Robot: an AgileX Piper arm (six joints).
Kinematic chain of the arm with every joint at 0, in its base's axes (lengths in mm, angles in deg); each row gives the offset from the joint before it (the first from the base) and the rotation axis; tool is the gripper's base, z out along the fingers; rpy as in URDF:
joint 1: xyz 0 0 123 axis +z
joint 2: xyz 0 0 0 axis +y
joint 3: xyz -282.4 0 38.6 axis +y
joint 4: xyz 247.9 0 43.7 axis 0.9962 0 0.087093
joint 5: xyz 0 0 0 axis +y
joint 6: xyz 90.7 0 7.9 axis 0.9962 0 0.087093
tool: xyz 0 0 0 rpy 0 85.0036 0
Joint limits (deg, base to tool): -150..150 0..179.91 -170..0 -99.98..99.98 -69.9..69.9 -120..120
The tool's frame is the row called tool.
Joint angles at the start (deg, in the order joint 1, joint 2, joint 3, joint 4, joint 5, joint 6): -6.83, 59.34, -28.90, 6.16, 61.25, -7.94
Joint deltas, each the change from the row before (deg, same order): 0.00, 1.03, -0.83, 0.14, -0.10, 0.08; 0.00, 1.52, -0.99, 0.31, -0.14, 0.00; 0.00, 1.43, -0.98, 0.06, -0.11, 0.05; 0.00, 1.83, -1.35, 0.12, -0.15, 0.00; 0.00, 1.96, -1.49, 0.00, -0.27, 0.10; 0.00, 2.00, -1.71, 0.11, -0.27, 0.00; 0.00, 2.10, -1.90, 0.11, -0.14, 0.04; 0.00, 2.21, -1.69, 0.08, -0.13, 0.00
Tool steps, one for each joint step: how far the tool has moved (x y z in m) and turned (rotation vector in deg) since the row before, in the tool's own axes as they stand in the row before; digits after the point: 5 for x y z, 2 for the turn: -0.00435, -0.00011, -0.00085, -0.12, 0.08, 0.17; -0.00567, -0.00004, -0.00018, -0.29, 0.35, 0.20; -0.00546, -0.00035, -0.00024, -0.07, 0.33, 0.12; -0.00739, -0.00039, -0.00049, -0.12, 0.31, 0.11; -0.00827, -0.00063, -0.00044, 0.00, 0.20, 0.15; -0.00917, -0.00048, -0.00091, -0.08, 0.01, 0.08; -0.00982, -0.00049, -0.00100, -0.09, 0.05, 0.12; -0.00928, -0.00064, 0.00056, -0.09, 0.38, 0.10
